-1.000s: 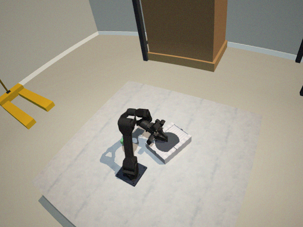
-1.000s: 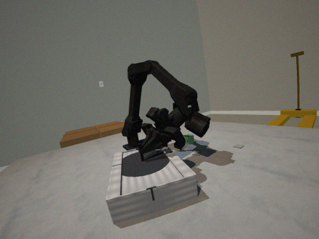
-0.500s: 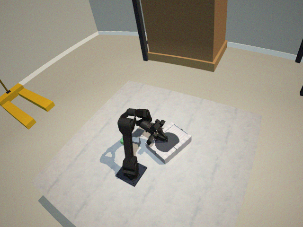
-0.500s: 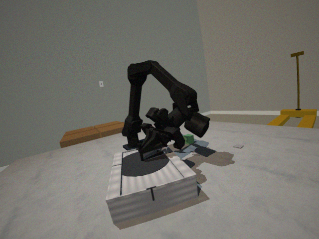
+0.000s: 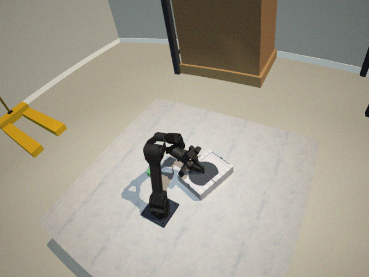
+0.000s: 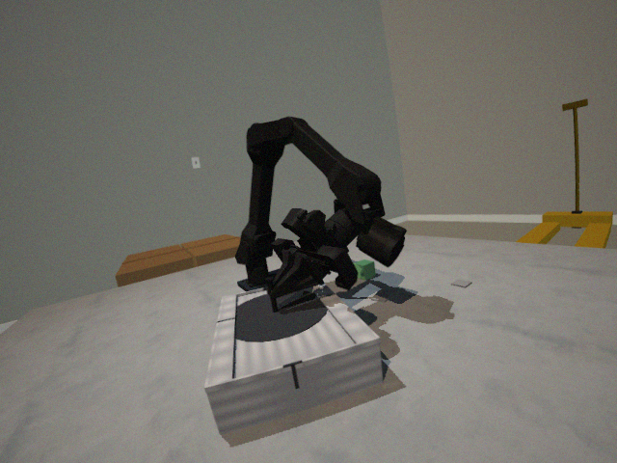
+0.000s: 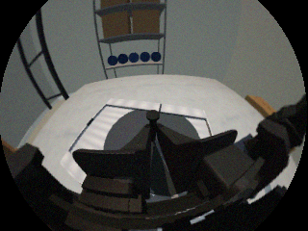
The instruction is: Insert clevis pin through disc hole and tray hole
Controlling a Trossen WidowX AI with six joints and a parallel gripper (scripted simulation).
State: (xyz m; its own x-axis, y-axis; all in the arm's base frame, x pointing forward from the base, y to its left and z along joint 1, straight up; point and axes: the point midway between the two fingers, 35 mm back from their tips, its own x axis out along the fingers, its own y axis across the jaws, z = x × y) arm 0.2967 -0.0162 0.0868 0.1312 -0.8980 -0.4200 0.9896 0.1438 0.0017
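Now: the clevis pin right at my gripper tip. Round my gripper tip: wide dark disc: 30 mm below; small green cube: 280 mm to the left, 140 mm behind, 70 mm below; rimmed steel tray: 40 mm below, 20 mm ahead, 10 mm to the left.
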